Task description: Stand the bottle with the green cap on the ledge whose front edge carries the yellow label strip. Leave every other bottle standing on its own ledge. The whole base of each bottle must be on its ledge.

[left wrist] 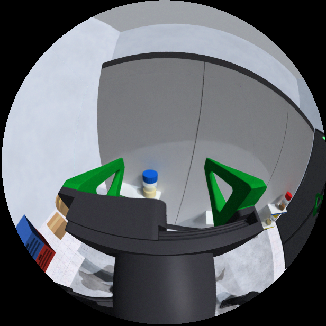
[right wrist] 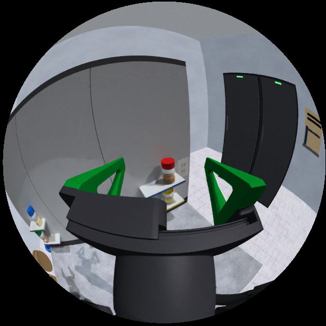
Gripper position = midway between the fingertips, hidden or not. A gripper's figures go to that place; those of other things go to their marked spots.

Labels:
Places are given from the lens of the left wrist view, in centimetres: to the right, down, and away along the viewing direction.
my left gripper (left wrist: 164, 162): 0, 0, 13
grey wall panel (left wrist: 147, 110): -5, -17, 36

